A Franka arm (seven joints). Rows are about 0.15 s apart.
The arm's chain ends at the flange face. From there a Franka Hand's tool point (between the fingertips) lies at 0.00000 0.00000 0.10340 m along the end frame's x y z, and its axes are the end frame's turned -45 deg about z.
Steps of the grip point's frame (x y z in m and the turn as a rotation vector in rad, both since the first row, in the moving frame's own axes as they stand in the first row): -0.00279, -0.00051, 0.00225, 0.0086, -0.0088, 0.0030; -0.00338, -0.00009, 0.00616, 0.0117, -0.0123, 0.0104; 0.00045, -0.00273, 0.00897, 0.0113, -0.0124, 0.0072; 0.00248, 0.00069, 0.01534, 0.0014, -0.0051, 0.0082; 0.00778, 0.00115, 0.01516, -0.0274, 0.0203, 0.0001; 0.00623, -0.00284, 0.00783, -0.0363, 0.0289, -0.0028; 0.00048, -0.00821, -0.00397, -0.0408, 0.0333, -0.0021
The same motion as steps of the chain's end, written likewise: -0.00106, 0.00160, 0.00226, -0.0001, -0.0123, 0.0030; -0.00070, 0.00229, 0.00617, -0.0004, -0.0170, 0.0104; 0.00012, -0.00232, 0.00898, -0.0008, -0.0168, 0.0072; 0.00272, -0.00153, 0.01534, -0.0026, -0.0046, 0.0082; 0.00283, -0.00521, 0.01522, -0.0050, 0.0337, 0.0001; -0.00237, -0.00695, 0.00794, -0.0052, 0.0461, -0.0028; -0.01088, -0.00669, -0.00383, -0.0053, 0.0524, -0.0021
